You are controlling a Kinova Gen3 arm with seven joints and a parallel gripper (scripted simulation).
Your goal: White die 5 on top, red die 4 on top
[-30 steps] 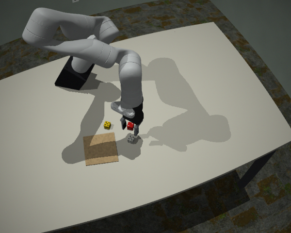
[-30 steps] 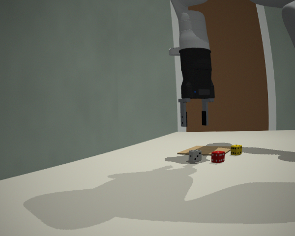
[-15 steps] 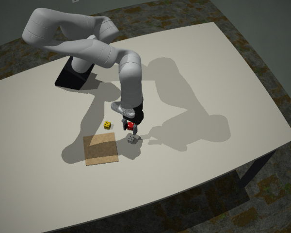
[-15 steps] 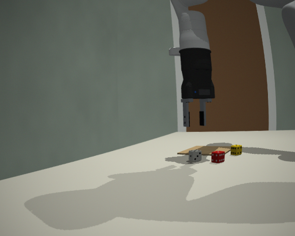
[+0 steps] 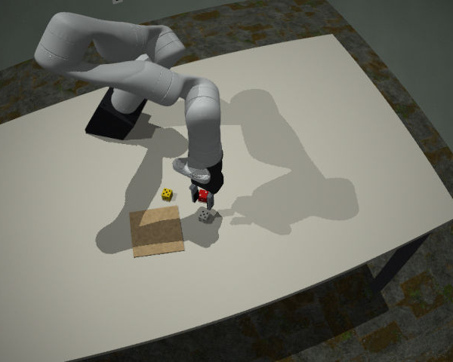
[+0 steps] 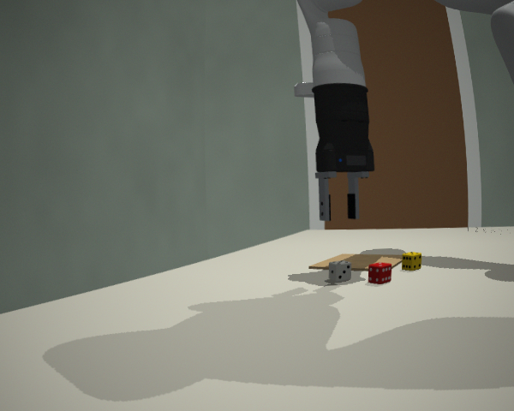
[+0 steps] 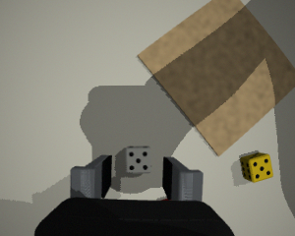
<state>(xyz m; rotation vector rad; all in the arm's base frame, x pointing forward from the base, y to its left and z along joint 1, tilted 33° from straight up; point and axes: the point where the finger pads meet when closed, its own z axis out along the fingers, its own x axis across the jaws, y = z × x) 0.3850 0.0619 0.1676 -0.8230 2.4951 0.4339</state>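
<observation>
The white die is 90 mm below my hand. The rest, counted from my hand: red die: 90 mm below, 60 mm behind, 20 mm to the left; brown mat: 140 mm to the right, 100 mm below; yellow die: 100 mm behind, 90 mm below, 80 mm to the right.
</observation>
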